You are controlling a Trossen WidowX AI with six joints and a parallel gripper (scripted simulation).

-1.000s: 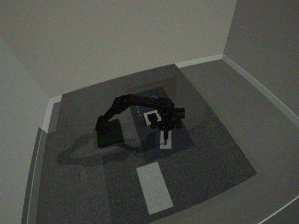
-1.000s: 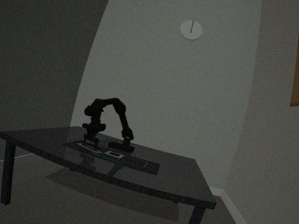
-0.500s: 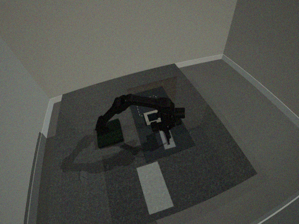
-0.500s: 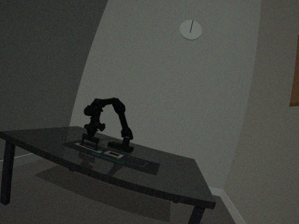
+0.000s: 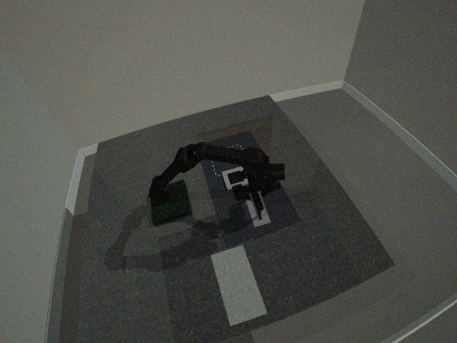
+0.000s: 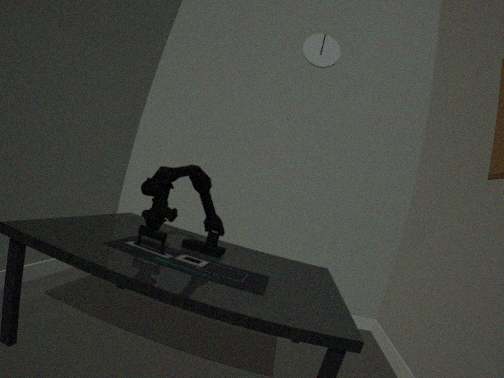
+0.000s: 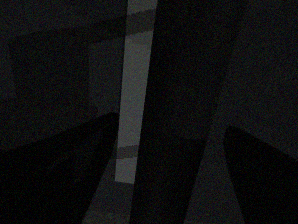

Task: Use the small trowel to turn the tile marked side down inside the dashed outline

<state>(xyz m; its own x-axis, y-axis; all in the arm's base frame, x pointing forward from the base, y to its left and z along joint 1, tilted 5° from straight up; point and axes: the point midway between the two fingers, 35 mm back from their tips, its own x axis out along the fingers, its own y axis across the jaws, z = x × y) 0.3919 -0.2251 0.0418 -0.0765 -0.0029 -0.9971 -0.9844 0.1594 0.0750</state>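
Right now my gripper tip is 20 mm past the tile, 180 mm to the right of it and 60 mm above it. From my gripper tip the other things lie so: dark mat: 10 mm ahead, 180 mm to the left, 80 mm below; thin teal piece: 140 mm ahead, 140 mm to the left, 60 mm below.
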